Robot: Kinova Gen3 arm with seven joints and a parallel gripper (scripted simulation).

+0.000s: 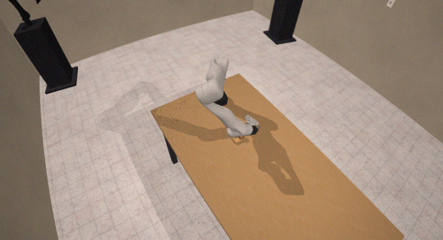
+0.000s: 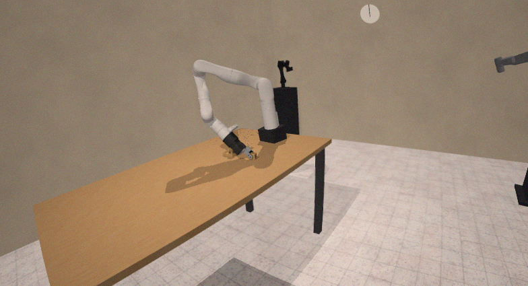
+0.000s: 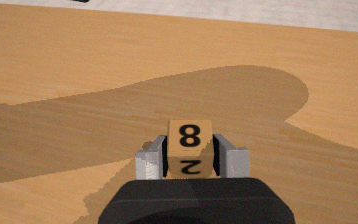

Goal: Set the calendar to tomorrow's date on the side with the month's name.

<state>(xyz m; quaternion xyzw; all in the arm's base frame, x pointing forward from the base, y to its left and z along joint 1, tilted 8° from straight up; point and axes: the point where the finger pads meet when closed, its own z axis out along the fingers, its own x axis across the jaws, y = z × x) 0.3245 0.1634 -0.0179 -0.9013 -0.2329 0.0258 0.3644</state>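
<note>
Right now my hand is 1 cm to the right of the wooden date cube and 1 cm above it. The rest, counted from my hand: wooden tray 4 cm ahead, 15 cm to the right, 2 cm below.
</note>
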